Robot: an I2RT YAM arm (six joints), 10 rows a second.
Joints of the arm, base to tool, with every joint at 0 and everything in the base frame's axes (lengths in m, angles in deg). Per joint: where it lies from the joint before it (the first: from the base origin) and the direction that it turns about. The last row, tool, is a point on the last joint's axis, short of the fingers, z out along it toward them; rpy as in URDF.
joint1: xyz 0 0 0.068 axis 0 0 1
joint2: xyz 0.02 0.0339 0.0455 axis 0 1 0
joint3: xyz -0.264 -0.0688 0 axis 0 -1 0
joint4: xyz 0.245 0.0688 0.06 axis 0 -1 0
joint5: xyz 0.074 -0.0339 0.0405 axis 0 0 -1
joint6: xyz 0.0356 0 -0.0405 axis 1 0 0
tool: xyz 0 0 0 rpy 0 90 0
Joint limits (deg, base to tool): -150..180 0..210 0..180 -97..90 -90..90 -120..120
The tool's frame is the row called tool.
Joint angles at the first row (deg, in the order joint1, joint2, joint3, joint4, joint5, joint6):
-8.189 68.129 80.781 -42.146 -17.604 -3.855
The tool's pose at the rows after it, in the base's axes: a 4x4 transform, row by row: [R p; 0 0 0 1], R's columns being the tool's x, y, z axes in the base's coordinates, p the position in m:
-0.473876 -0.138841 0.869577 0.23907; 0.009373 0.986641 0.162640 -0.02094; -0.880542 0.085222 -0.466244 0.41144; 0 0 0 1
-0.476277 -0.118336 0.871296 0.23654; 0.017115 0.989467 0.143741 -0.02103; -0.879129 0.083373 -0.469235 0.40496; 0 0 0 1
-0.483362 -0.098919 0.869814 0.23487; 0.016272 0.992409 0.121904 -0.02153; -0.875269 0.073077 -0.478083 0.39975; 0 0 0 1
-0.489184 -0.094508 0.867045 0.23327; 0.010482 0.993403 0.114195 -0.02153; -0.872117 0.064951 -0.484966 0.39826; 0 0 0 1
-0.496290 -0.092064 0.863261 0.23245; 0.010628 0.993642 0.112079 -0.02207; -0.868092 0.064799 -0.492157 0.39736; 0 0 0 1
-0.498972 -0.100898 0.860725 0.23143; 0.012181 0.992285 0.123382 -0.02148; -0.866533 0.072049 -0.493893 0.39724; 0 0 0 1
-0.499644 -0.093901 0.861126 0.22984; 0.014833 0.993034 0.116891 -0.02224; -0.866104 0.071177 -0.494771 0.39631; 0 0 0 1
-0.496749 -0.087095 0.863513 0.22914; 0.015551 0.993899 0.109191 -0.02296; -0.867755 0.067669 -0.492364 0.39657; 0 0 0 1
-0.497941 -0.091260 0.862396 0.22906; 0.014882 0.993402 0.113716 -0.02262; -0.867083 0.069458 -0.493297 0.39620; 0 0 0 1
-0.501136 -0.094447 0.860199 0.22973; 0.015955 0.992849 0.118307 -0.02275; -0.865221 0.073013 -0.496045 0.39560; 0 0 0 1
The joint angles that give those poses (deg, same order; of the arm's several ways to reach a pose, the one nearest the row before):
-7.319 67.000 78.434 -40.416 -15.789 -3.042
-7.250 65.908 76.260 -39.362 -14.629 -2.555
-7.231 65.248 74.814 -38.992 -13.321 -2.633
-7.207 64.927 74.450 -39.351 -12.831 -2.997
-7.361 64.857 74.389 -39.845 -12.812 -3.119
-7.342 64.709 74.355 -40.163 -13.437 -3.046
-7.550 64.336 73.951 -40.165 -13.240 -3.000
-7.706 64.161 73.850 -40.034 -12.944 -3.012
-7.657 64.140 73.782 -40.079 -13.157 -3.038
-7.712 64.305 73.803 -40.165 -13.454 -3.032

